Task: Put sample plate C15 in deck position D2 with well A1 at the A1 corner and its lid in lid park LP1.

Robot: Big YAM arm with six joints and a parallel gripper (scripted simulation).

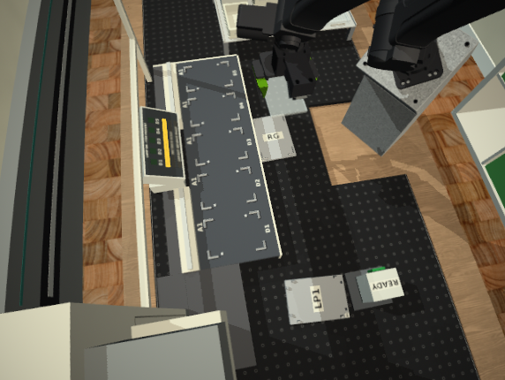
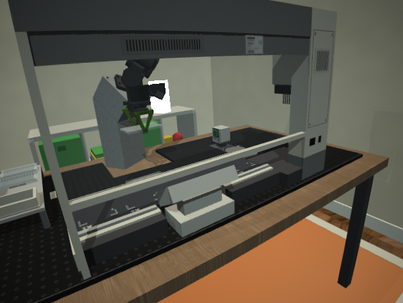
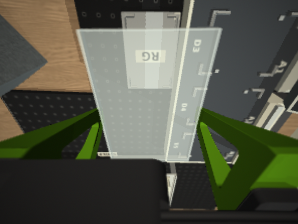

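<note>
Right now the clear plate lid is right at my hand. The rest, counted from my hand: cream reservoir: 40 cm to the right, 14 cm below, 12 cm ahead; regrip nest RG: 21 cm below; shelf label: 34 cm to the right, 21 cm below, 6 cm behind.
</note>
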